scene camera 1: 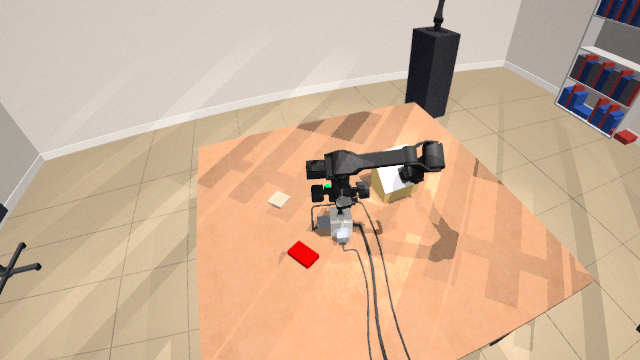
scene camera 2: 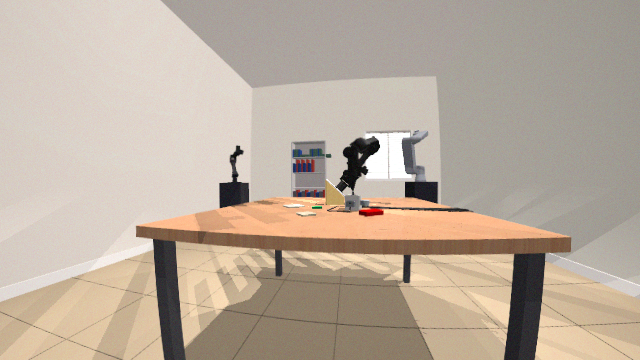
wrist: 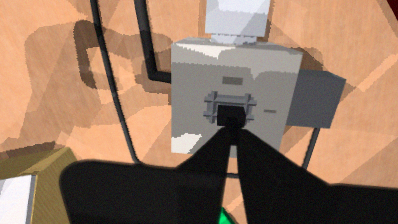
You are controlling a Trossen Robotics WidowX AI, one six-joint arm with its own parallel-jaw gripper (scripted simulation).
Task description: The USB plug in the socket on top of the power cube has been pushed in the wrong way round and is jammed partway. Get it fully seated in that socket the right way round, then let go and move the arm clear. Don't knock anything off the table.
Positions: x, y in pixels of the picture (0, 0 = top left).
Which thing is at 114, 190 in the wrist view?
The gripper.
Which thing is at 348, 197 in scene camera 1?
The gripper.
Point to a white power cube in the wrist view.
267, 71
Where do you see a black USB plug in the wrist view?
232, 116
